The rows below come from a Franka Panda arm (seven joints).
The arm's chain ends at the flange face. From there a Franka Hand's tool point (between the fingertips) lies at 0.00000 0.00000 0.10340 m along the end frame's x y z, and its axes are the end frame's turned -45 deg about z.
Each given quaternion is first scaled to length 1.
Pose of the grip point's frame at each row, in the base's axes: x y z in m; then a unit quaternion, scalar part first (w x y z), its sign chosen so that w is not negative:
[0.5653 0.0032 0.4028 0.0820 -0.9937 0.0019 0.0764]
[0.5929 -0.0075 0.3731 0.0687 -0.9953 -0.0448 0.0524]
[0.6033 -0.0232 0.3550 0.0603 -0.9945 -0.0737 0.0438]
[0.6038 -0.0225 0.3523 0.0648 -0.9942 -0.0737 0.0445]
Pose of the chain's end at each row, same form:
[0.5810 -0.0137 0.5036 0.0465 -0.9173 0.3820 0.1020]
[0.6043 -0.0212 0.4750 0.0434 -0.9366 0.3395 0.0747]
[0.6132 -0.0349 0.4573 0.0389 -0.9470 0.3125 0.0635]
[0.6139 -0.0351 0.4544 0.0428 -0.9467 0.3124 0.0659]

